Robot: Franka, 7 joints.
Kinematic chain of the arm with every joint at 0, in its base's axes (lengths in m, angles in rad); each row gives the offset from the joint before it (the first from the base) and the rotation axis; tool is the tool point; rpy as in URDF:
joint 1: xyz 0 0 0.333 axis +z
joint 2: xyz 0 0 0 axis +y
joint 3: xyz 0 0 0.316 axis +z
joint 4: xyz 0.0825 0 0 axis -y
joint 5: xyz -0.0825 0 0.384 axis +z
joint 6: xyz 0 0 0 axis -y
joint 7: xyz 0.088 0 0 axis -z
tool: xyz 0 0 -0.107 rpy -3.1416 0 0
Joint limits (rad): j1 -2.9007..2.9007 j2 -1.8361..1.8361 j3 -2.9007..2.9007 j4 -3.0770..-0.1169 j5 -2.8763..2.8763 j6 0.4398..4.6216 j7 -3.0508..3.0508
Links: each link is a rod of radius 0.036 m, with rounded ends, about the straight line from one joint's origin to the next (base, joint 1, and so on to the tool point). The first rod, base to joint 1, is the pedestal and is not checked.
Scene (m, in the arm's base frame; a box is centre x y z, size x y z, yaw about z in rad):
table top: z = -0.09
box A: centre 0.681 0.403 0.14 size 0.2 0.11 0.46 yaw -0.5
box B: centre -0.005 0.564 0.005 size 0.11 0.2 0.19 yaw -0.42
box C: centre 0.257 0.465 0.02 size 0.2 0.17 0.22 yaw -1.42
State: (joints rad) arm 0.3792 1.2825 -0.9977 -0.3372 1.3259 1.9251 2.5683
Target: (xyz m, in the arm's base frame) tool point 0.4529 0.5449 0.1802
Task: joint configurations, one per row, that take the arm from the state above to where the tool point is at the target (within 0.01 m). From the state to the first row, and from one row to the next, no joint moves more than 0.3 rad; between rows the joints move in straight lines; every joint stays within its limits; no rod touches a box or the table.
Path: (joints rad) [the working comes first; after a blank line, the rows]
Joints at the target: 0.8467 1.5689 -0.9047 -0.1169 1.3340 0.9168 2.5683
Straight joint move there: touches box A.

1: 0.6160 1.2166 -1.1077 -0.2821 1.4304 1.8137 2.6825
2: 0.8527 1.1507 -1.2177 -0.2270 1.5349 1.7023 2.7967
3: 1.0895 1.0848 -1.3278 -0.1720 1.6393 1.5908 2.9110
4: 1.3262 1.0189 -1.4378 -0.1169 1.7438 1.4794 3.0252
5: 1.0865 1.2939 -1.1713 -0.1169 1.5389 1.1981 2.7967
6: 0.8467 1.5689 -0.9047 -0.1169 1.3340 0.9168 2.5683

